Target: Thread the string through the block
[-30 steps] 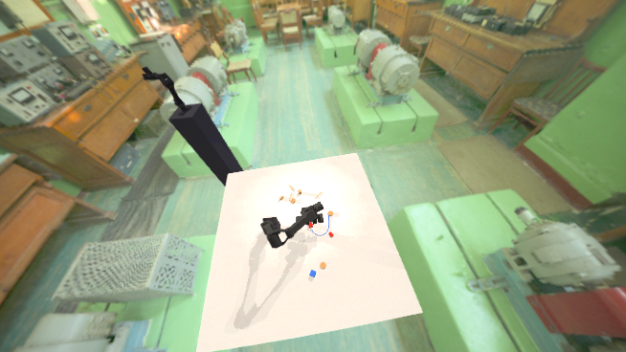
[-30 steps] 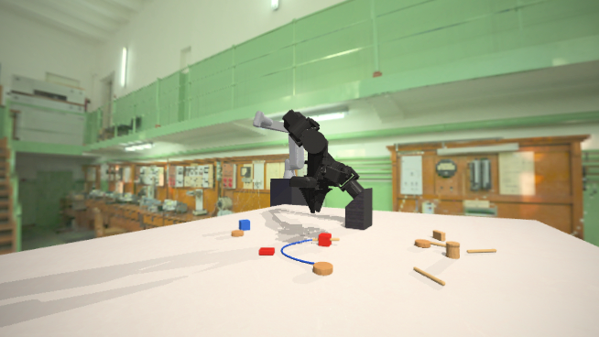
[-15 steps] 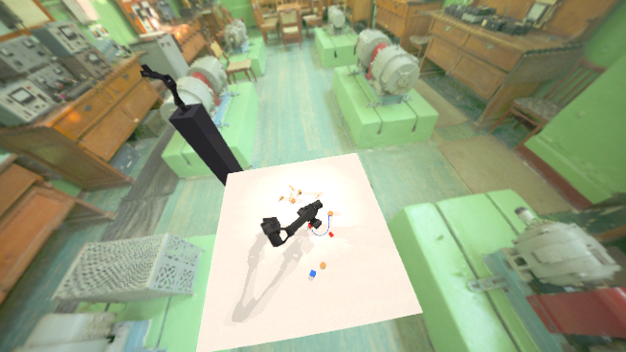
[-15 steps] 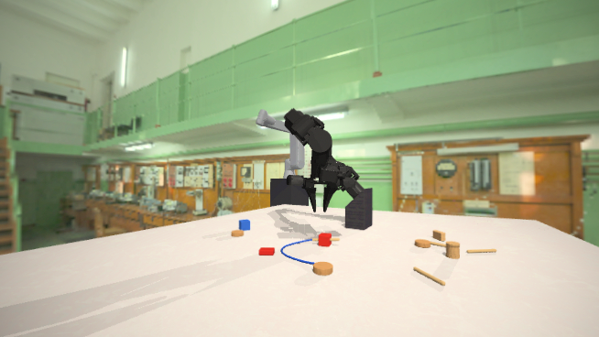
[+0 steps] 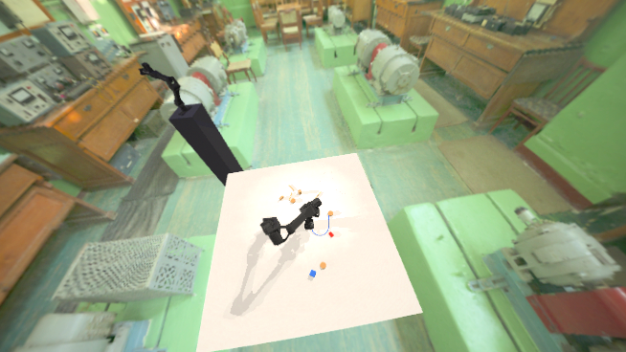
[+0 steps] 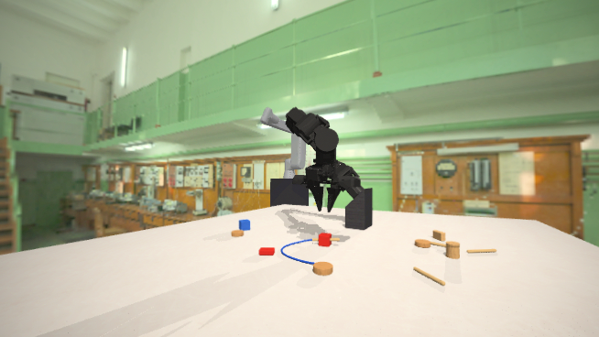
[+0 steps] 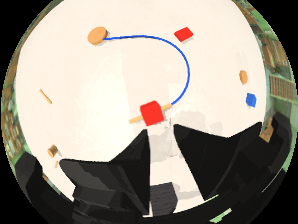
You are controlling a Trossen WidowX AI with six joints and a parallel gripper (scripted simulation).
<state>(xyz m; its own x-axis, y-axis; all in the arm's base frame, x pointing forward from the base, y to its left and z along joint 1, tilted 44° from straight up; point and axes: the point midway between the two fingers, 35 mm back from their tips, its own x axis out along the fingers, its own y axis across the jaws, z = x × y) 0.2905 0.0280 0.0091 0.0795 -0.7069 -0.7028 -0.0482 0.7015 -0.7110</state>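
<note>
My gripper tip is now 8 cm above the red cube. Round my gripper tip: thin wooden stick (8 cm below, 1 cm to the right); flat red piece (15 cm ahead, 9 cm below, 8 cm to the right); round wooden button (16 cm ahead, 9 cm to the left, 9 cm below).
</note>
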